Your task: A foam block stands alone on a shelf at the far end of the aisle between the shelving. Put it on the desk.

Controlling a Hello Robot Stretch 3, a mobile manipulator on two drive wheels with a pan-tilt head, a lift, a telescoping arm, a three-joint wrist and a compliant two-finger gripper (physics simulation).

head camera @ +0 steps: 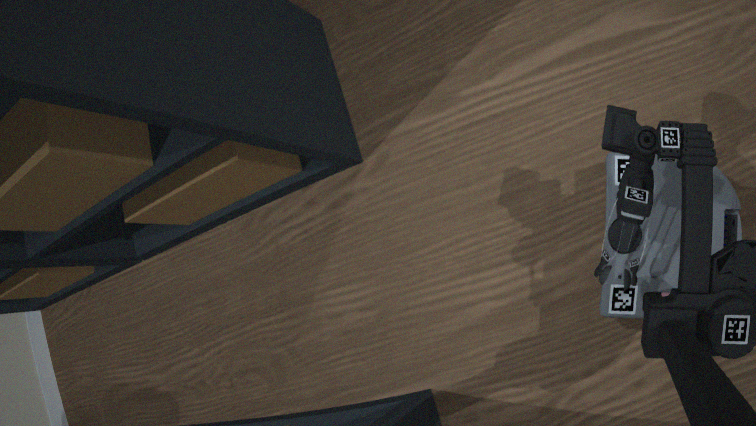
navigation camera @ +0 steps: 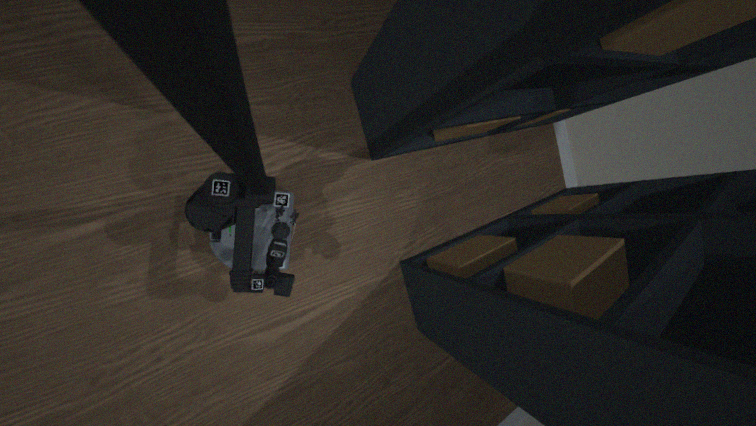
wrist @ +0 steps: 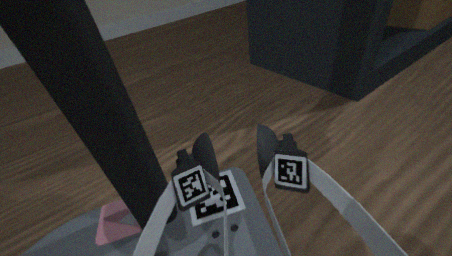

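Pixels of known places: gripper, fingertip midpoint: (head camera: 613, 286) (navigation camera: 288, 207) (wrist: 234, 146); robot's base, link origin: (head camera: 624, 234) (navigation camera: 279, 228).
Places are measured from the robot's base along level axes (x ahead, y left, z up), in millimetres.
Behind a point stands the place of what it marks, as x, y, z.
My gripper (head camera: 616, 275) @[24, 95, 258] (navigation camera: 287, 215) @[24, 95, 258] (wrist: 234, 146) @[24, 95, 258] is open, with nothing between its two fingertips. It is folded in over my grey base (wrist: 250, 225) @[26, 81, 160], beside the dark mast. One dark shelving unit (head camera: 211, 63) @[721, -288, 560] (navigation camera: 476, 338) @[759, -389, 534] (wrist: 300, 45) stands on one side of the aisle. Another dark shelving unit (head camera: 370, 413) @[590, 479, 77] (navigation camera: 423, 68) @[393, 584, 602] stands on the other side. My base is outside the aisle, near its mouth. The foam block and the desk do not show in these views.
Brown boxes (head camera: 79, 185) @[1013, -56, 650] (navigation camera: 566, 264) @[1005, -59, 730] sit in the shelf compartments. A pale wall (head camera: 15, 365) @[2336, 724, 200] (navigation camera: 661, 121) @[2283, 862, 689] with a light skirting stands at the aisle's far end. Wooden floor (head camera: 423, 238) @[503, 26, 0] (navigation camera: 343, 275) @[339, -234, 0] (wrist: 175, 85) @[-24, 800, 0] lies between my base and the shelving corners.
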